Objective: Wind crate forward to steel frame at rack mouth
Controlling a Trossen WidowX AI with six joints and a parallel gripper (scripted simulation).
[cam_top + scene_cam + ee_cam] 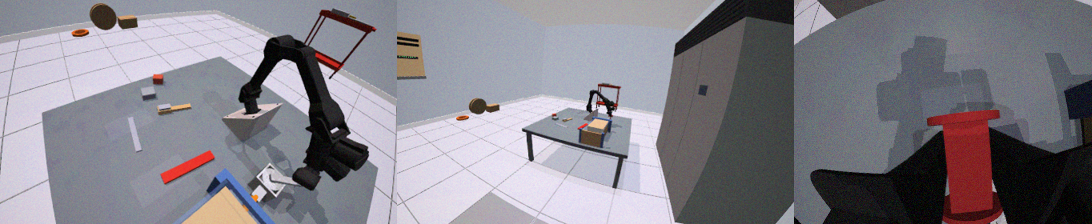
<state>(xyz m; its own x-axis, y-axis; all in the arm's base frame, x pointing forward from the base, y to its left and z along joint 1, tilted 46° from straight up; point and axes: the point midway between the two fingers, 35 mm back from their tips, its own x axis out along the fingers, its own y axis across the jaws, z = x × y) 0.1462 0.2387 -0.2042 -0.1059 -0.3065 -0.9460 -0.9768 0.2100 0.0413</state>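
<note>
My gripper tip is 5 cm to the left of the winch handle, 3 cm above it and 2 cm short of it. Round my gripper tip: red knob: 2 cm to the right; then hand winch: 10 cm to the right, 10 cm below, 4 cm ahead; then blue frame: 22 cm ahead, 11 cm to the right, 3 cm below.
</note>
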